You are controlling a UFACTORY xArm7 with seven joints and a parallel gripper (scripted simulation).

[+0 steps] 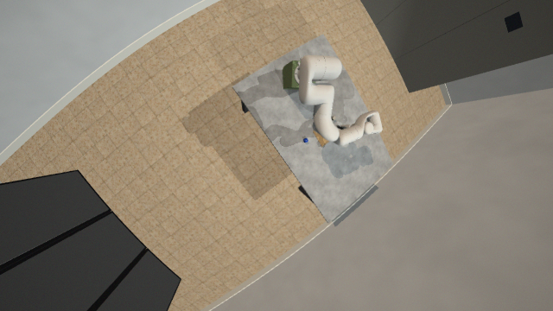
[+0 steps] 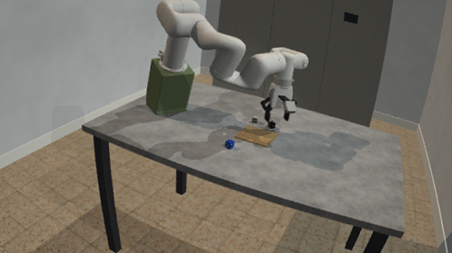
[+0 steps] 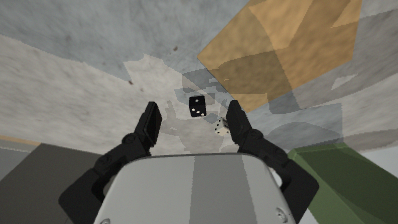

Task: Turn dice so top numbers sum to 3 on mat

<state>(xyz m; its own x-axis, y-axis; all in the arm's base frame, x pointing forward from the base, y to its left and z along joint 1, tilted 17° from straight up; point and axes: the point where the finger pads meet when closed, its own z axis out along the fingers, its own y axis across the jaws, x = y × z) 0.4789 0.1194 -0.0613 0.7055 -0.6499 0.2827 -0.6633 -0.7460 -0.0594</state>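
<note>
Now: hand 20 mm past the black die, 10 mm to the right of it and 40 mm above it. Also, from my hand: tan mat (40 mm behind, 110 mm to the right, 50 mm below); white die (100 mm behind, 20 mm to the left, 40 mm below); blue die (80 mm behind, 260 mm to the right, 40 mm below).
</note>
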